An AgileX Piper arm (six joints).
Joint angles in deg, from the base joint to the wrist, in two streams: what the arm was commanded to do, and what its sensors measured. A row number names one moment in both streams.
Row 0, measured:
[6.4, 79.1, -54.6, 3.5, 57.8, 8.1]
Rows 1 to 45, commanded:
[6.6, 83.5, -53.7, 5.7, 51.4, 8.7]
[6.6, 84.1, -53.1, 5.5, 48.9, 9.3]
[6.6, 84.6, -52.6, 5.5, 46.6, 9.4]
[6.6, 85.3, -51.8, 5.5, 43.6, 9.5]
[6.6, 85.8, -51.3, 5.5, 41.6, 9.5]
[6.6, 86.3, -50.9, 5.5, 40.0, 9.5]
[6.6, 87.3, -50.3, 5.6, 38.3, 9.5]
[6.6, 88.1, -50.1, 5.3, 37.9, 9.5]
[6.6, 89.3, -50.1, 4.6, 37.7, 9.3]
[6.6, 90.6, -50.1, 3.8, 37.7, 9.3]
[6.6, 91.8, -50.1, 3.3, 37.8, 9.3]
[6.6, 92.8, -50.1, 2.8, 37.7, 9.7]
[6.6, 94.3, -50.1, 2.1, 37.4, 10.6]
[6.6, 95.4, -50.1, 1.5, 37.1, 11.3]
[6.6, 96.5, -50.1, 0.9, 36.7, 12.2]
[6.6, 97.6, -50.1, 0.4, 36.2, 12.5]
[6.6, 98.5, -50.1, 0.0, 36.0, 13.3]
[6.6, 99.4, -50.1, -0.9, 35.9, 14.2]
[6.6, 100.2, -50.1, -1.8, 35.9, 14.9]
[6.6, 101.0, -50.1, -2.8, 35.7, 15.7]
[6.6, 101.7, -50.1, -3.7, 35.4, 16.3]
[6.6, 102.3, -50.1, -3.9, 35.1, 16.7]
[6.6, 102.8, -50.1, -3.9, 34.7, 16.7]
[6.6, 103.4, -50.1, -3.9, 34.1, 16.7]
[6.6, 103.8, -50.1, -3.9, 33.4, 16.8]
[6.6, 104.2, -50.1, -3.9, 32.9, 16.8]
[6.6, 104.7, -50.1, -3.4, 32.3, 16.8]
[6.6, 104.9, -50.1, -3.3, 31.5, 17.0]
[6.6, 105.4, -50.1, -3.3, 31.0, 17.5]
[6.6, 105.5, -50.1, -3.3, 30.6, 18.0]
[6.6, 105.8, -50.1, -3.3, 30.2, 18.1]
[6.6, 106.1, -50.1, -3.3, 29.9, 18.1]
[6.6, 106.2, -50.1, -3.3, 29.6, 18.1]
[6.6, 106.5, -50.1, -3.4, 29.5, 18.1]
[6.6, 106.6, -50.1, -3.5, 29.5, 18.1]
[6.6, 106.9, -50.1, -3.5, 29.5, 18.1]
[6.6, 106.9, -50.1, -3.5, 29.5, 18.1]
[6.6, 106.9, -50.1, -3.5, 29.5, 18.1]
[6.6, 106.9, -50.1, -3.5, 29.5, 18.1]
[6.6, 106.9, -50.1, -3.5, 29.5, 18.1]
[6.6, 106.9, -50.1, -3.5, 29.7, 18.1]
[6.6, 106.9, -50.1, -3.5, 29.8, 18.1]
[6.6, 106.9, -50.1, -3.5, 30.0, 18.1]
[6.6, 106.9, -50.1, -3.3, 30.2, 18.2]
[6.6, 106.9, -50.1, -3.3, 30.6, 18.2]
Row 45, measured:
[6.4, 106.6, -50.3, -3.1, 29.9, 18.0]
